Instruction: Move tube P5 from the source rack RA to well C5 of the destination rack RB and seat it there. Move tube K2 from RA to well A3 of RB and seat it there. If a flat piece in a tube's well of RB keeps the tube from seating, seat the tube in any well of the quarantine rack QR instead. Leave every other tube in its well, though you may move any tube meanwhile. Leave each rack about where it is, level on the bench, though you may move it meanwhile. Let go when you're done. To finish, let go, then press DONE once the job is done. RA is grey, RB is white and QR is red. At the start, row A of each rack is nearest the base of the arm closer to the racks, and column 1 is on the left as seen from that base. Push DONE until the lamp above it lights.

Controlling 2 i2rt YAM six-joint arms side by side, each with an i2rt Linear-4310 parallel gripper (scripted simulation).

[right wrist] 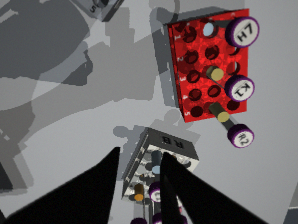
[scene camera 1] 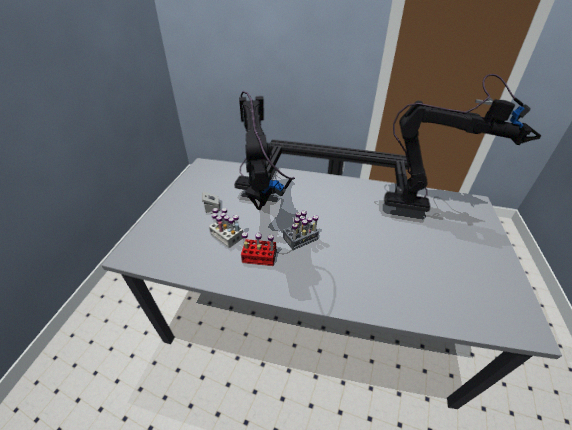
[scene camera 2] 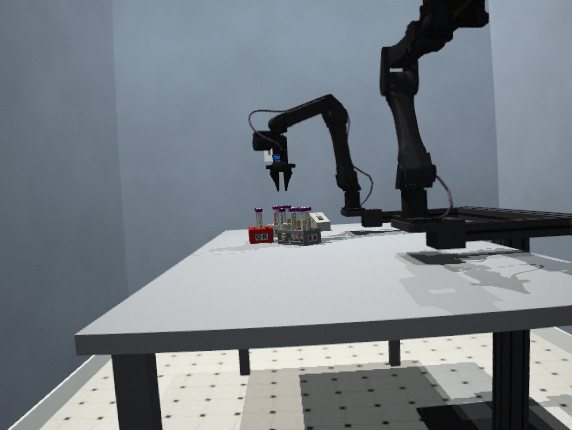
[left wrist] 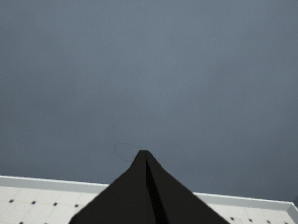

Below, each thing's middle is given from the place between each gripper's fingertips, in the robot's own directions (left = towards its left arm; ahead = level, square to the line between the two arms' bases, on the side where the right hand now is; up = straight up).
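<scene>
With the red rack QR (right wrist: 192, 84), my left gripper is 360 mm short of it, 1030 mm to the left of it and 460 mm above it.
Counting from my right hand, the red rack QR is 9 cm ahead of it, 1 cm to the left of it and 17 cm below it. So going by its middle, the red rack QR is nearer to my right hand than to my left gripper.
</scene>
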